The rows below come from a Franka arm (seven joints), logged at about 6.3 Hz.
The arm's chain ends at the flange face. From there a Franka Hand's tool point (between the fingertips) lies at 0.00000 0.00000 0.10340 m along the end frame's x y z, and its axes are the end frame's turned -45 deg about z.
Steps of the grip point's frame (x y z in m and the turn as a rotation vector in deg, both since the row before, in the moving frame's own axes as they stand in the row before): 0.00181 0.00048 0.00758 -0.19 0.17 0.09; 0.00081 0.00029 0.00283 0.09 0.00 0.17; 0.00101 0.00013 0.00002 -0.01 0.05 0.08; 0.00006 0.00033 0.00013 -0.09 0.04 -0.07; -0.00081 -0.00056 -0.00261 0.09 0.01 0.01; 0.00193 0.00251 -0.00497 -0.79 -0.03 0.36; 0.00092 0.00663 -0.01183 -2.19 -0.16 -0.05; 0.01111 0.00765 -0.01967 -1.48 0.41 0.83
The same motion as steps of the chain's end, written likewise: 0.00116 -0.00097 0.00758 -0.01 0.25 0.09; 0.00089 -0.00025 0.00283 0.06 -0.06 0.17; 0.00073 -0.00057 0.00002 0.03 0.04 0.08; 0.00011 0.00013 0.00013 -0.04 0.09 -0.07; -0.00087 0.00030 -0.00261 0.07 -0.06 0.01; 0.00217 -0.00064 -0.00496 -0.58 0.54 0.36; 0.00275 0.00104 -0.01175 -1.66 1.44 -0.05; 0.01086 -0.00383 -0.01963 -0.76 1.34 0.83
